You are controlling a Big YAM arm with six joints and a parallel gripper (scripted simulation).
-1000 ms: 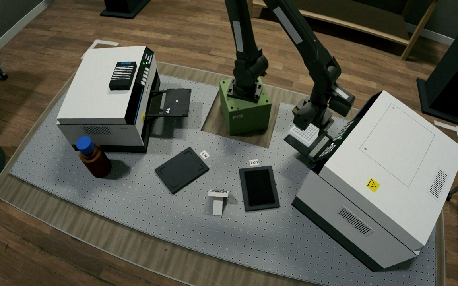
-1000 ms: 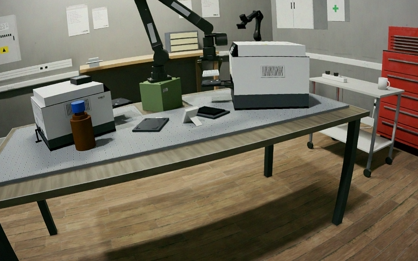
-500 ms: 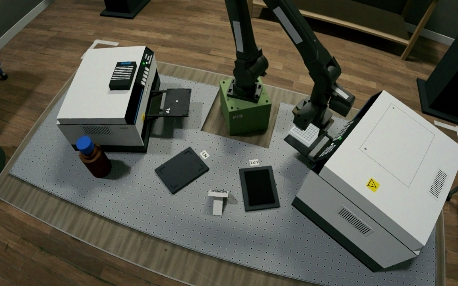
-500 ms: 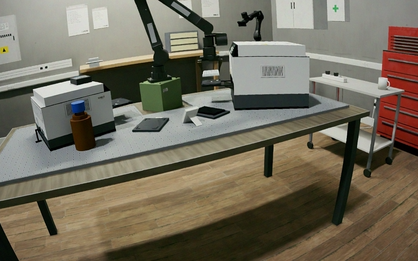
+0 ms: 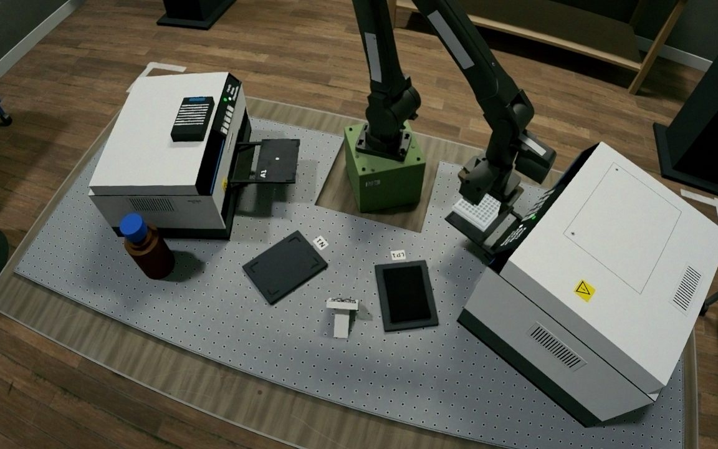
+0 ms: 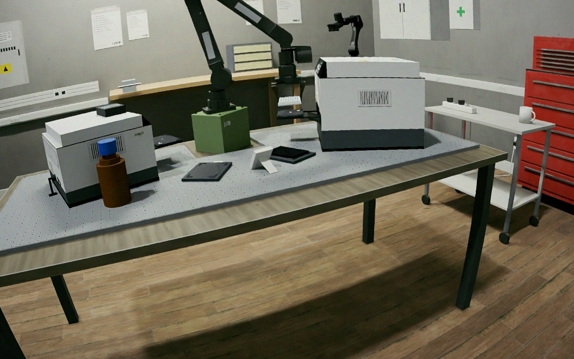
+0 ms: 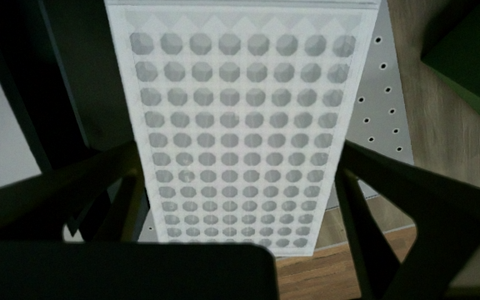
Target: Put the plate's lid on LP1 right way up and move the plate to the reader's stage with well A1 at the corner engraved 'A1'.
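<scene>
Now: hand right at the well plate. Round my hand: LP1 pad 19 cm ahead, 11 cm to the right, 16 cm below; then dark lid 19 cm ahead, 11 cm to the right, 15 cm below; then N1 nest 21 cm ahead, 40 cm to the right, 16 cm below.
</scene>
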